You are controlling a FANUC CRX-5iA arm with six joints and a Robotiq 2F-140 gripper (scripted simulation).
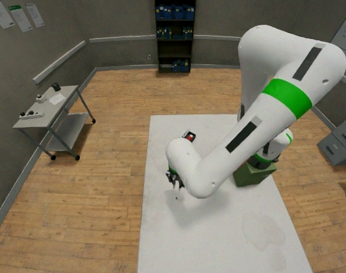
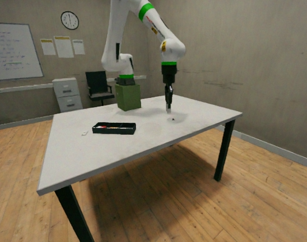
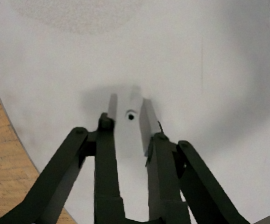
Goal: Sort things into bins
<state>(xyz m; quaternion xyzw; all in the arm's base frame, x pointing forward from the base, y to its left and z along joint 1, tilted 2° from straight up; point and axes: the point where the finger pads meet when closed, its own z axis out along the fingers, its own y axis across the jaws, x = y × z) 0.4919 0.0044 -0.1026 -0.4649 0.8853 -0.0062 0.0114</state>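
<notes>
Right now the yellow ring is 28 cm to the right of my hand, 9 cm below it and 7 cm behind it. The rest, counted from my hand: black bin tray: 34 cm to the right, 14 cm behind, 8 cm below; red piece: 40 cm to the right, 21 cm behind, 9 cm below; orange object: 34 cm to the right, 15 cm behind, 9 cm below.
</notes>
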